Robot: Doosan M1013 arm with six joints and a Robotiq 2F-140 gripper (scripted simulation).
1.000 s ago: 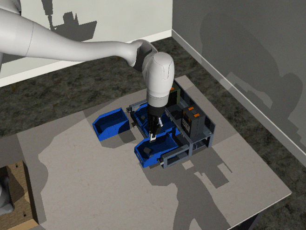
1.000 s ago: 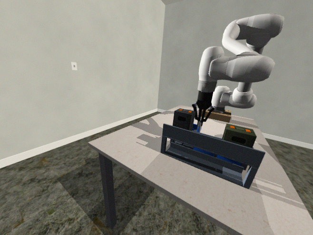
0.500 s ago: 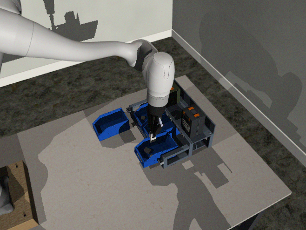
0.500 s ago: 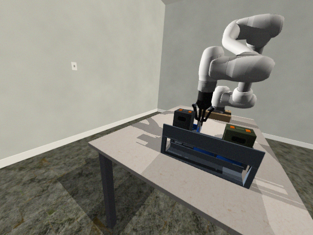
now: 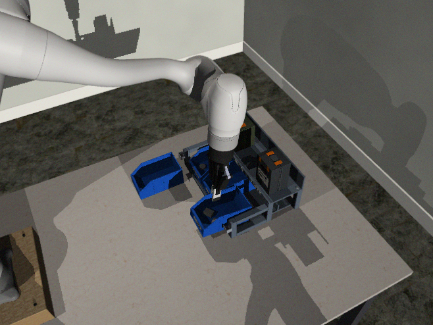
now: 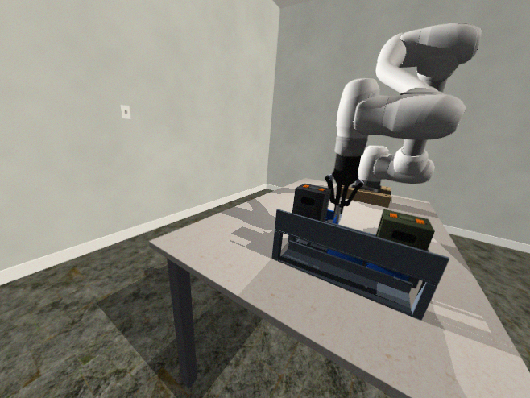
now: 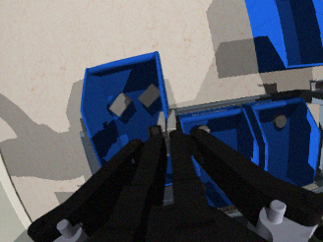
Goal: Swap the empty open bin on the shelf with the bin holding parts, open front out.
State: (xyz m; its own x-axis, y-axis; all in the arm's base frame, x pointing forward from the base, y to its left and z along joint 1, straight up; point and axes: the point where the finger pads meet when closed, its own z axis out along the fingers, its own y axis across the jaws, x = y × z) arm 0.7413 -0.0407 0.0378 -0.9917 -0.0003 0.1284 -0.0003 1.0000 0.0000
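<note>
Right now my hand is 130 mm short of the shelf's lower level, 70 mm to the right of it and 100 mm above it. Round my hand: green box (180 mm ahead, 180 mm to the left, 50 mm above); shelf back panel (260 mm ahead, 70 mm to the left, 30 mm above).
</note>
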